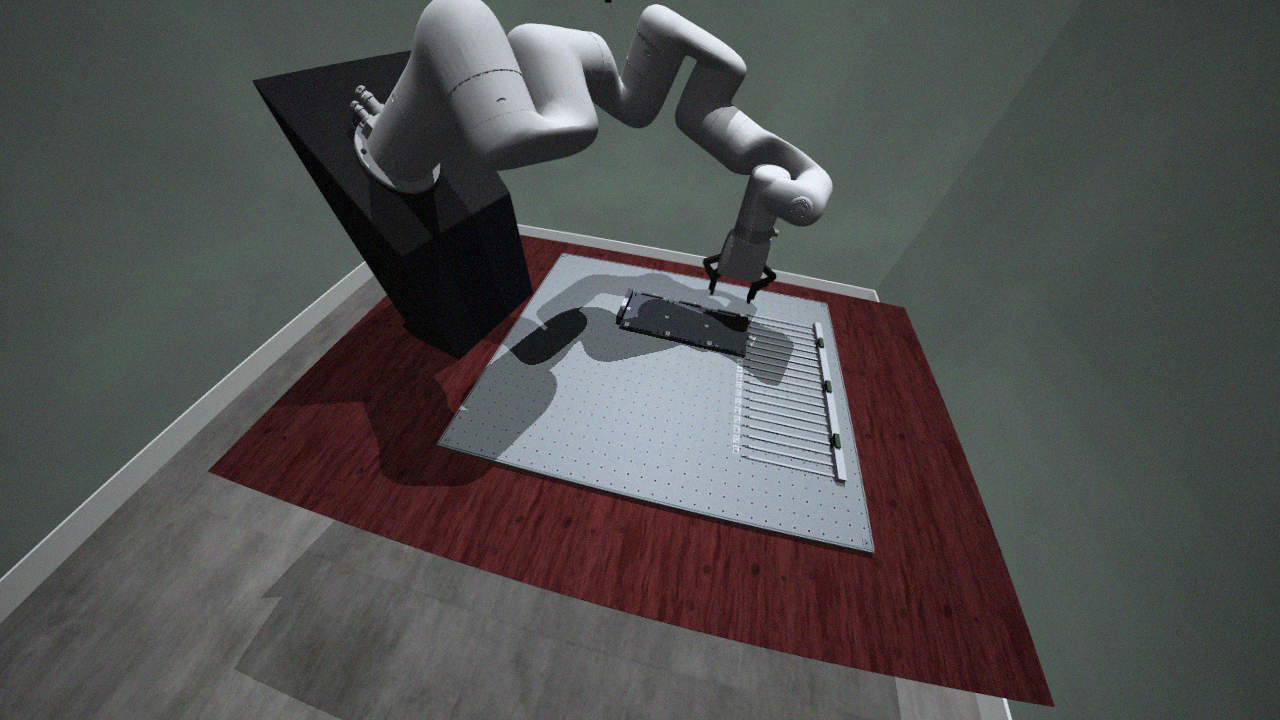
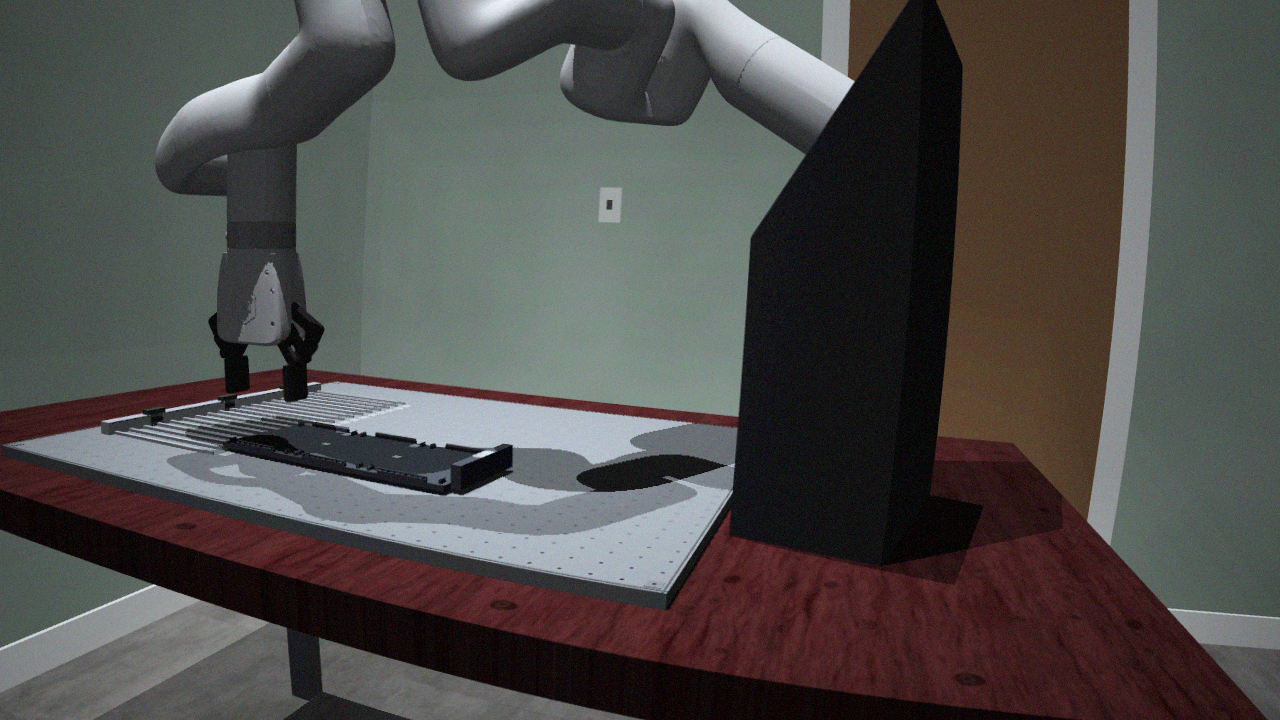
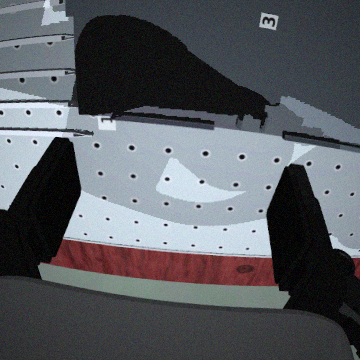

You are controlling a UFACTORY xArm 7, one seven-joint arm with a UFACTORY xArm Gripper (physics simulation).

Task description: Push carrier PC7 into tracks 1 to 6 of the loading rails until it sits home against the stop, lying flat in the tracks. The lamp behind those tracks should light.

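Places are measured from the arm's base along level axes (x ahead, y left, z up), in metres.
Pixels of known places: gripper, between the fingertips: (image 1: 729,296) (image 2: 266,395) (image 3: 175,176); arm's base, origin of its link: (image 1: 399,155) (image 2: 873,147).
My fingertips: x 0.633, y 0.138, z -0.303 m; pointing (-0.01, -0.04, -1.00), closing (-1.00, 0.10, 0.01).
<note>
Ahead of a thing's pixels: the offset from my fingertips to its top centre. "pt": to the spot under its first point. Level surfaces: height alone.
Carrier PC7 @(dx -0.099, dy -0.050, dz -0.041 m) (image 1: 666,320) (image 2: 366,454) (image 3: 310,55) is a long dark tray lying on the perforated board. Its handle block @(pt dx -0.261, dy -0.024, dz -0.053 m) (image 2: 483,467) is at the end away from the rails. Its other end is at the mouths of the loading rails (image 1: 787,424) (image 3: 30,74), at the low-numbered side. Most of the track length beyond it is uncovered. The stop bar (image 1: 831,413) (image 2: 187,413) crosses the far rail ends. The dark green block @(pt dx +0.240, dy -0.058, dz -0.050 m) (image 1: 820,342) behind the nearest tracks shows no visible glow. My gripper (image 1: 732,294) (image 2: 265,393) (image 3: 175,176) is open and empty, above the board beside the carrier's long edge near the rails.
Two more dark green blocks (image 1: 827,386) (image 1: 836,440) sit along the stop bar. The pale perforated board @(dz -0.071 m) (image 1: 626,429) (image 2: 572,546) lies on the red wooden table @(dz -0.084 m) (image 1: 930,537) (image 2: 1029,608). The black arm pedestal (image 1: 465,277) (image 2: 823,358) stands beyond the handle end.
</note>
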